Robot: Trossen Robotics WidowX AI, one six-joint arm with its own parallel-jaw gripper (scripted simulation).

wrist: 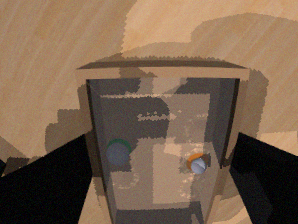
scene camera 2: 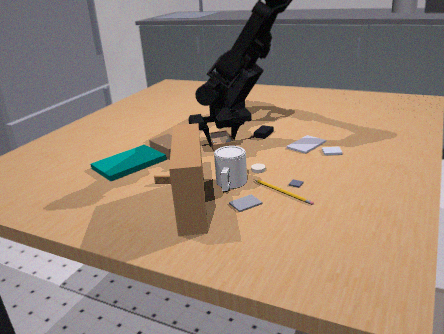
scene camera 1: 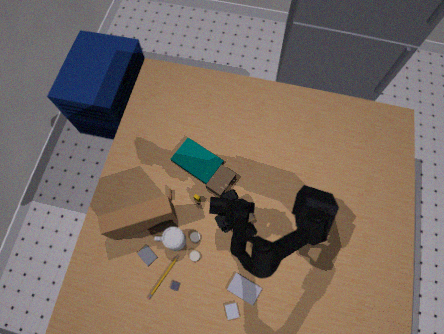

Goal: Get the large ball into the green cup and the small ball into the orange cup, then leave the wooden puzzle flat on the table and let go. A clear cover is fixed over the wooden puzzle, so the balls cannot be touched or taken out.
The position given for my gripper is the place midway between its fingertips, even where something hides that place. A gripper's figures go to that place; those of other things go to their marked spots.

Labels:
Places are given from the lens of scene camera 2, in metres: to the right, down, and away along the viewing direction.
my gripper (scene camera 2: 221, 144): 0.00, -0.07, 1.33
white mug (scene camera 2: 230, 160): 0.02, -0.02, 1.03

